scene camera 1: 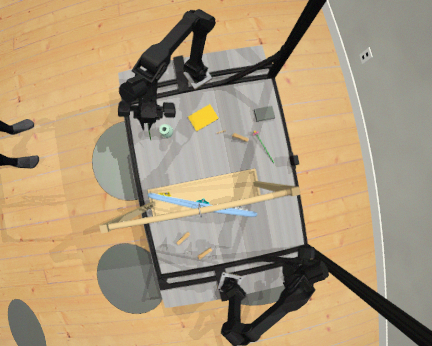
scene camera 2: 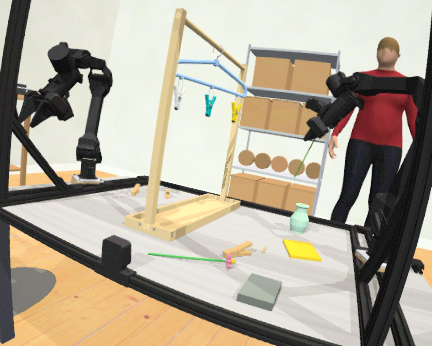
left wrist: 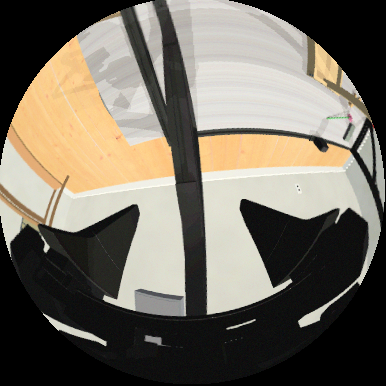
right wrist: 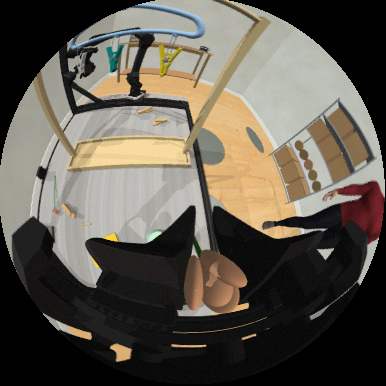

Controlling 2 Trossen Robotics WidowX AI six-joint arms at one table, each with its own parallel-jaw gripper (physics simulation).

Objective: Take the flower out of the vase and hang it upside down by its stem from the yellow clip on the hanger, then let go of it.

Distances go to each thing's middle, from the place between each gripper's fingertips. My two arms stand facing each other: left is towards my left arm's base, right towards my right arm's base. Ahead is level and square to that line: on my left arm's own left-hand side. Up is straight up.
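The grey block [scene camera 2: 258,291] is 280 mm below my right hand, 500 mm behind it and 60 mm to the right of it.
As for my left hand, I find the grey block 670 mm to the right of it, 210 mm below it and 50 mm ahead of it.
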